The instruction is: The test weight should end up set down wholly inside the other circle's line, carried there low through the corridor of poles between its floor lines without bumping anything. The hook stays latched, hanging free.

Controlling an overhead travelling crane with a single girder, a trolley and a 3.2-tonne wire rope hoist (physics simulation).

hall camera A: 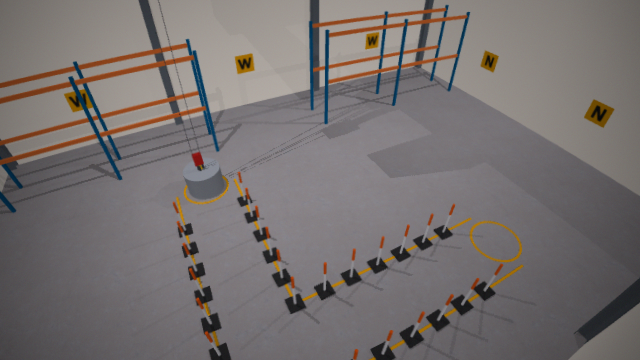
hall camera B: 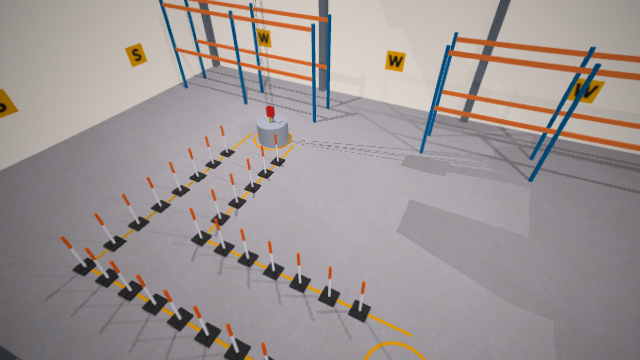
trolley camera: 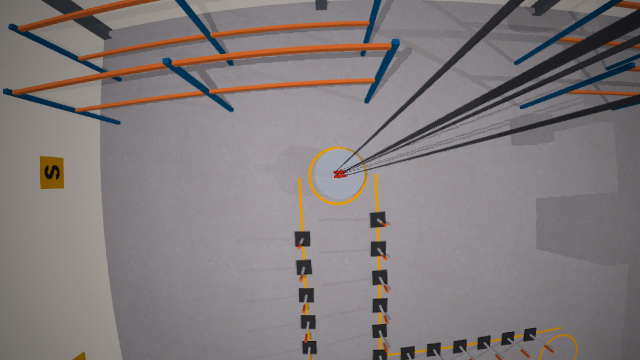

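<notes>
The grey cylindrical test weight (hall camera A: 204, 184) (hall camera B: 273, 135) (trolley camera: 327, 187) stands upright inside a yellow circle line (hall camera A: 205, 202) (trolley camera: 338, 203). My hook (hall camera A: 200, 167) (hall camera B: 271, 119), under the red block, meets the middle of its top and appears shut on it; the latch is too small to see. The trolley view hides the hook under the block. Striped poles (hall camera A: 325, 275) (hall camera B: 299, 267) on black bases line a corridor along yellow floor lines (hall camera A: 462, 223) (hall camera B: 390, 325) (trolley camera: 301, 205). It starts beside the weight, bends once, and ends at the other circle (hall camera A: 496, 221) (hall camera B: 392, 343) (trolley camera: 577, 347), which holds no weight.
A blue and orange rack (hall camera A: 140, 57) (hall camera B: 314, 75) (trolley camera: 381, 72) stands close behind the weight. A second rack (hall camera A: 327, 75) (hall camera B: 437, 100) stands farther along the W wall. The nearest poles (hall camera B: 276, 148) stand just in front of the weight's circle, along both corridor lines.
</notes>
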